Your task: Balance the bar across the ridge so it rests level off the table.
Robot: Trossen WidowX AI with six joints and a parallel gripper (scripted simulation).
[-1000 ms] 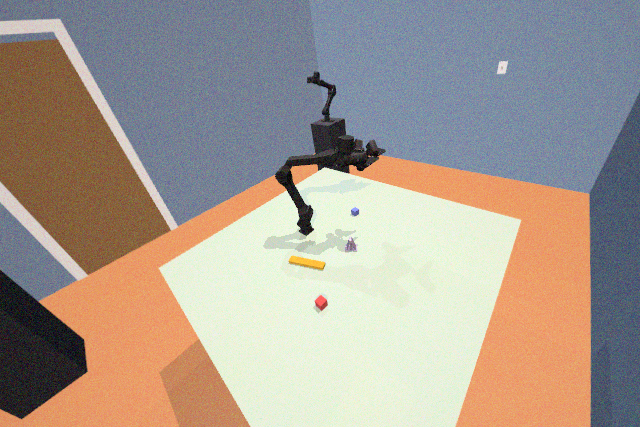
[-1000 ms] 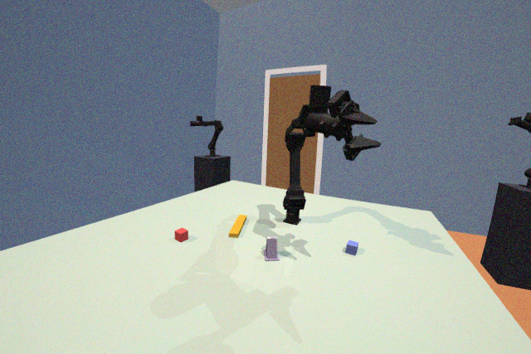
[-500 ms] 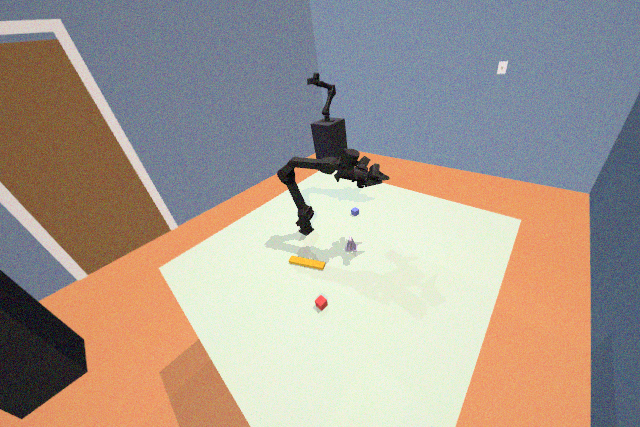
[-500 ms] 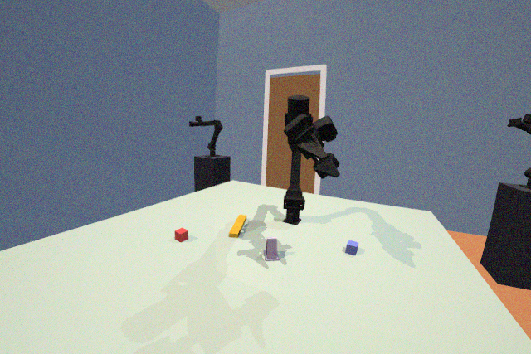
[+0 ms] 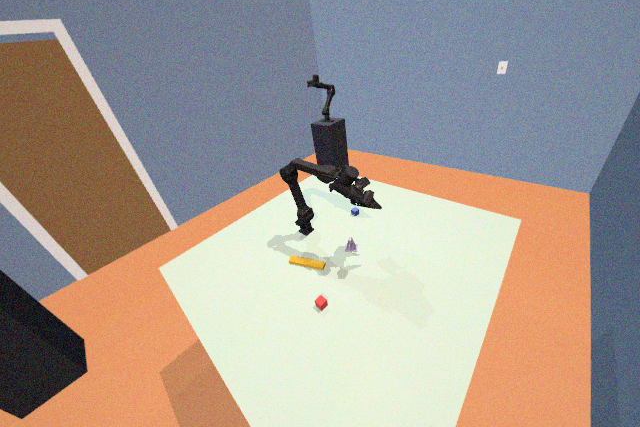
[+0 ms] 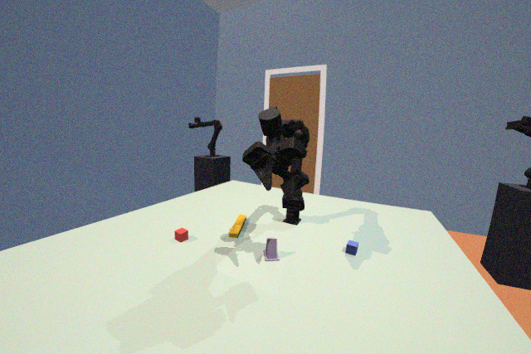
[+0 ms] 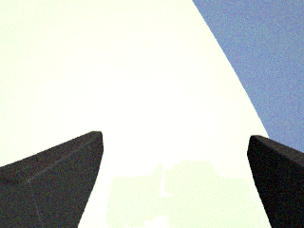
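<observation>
Right now my gripper tip is 26 cm to the left of the yellow bar, 23 cm above it and 22 cm past it. Round my gripper tip: blue cube: 26 cm behind, 22 cm below, 16 cm to the left; red cube: 37 cm to the right, 22 cm below, 3 cm behind.
</observation>
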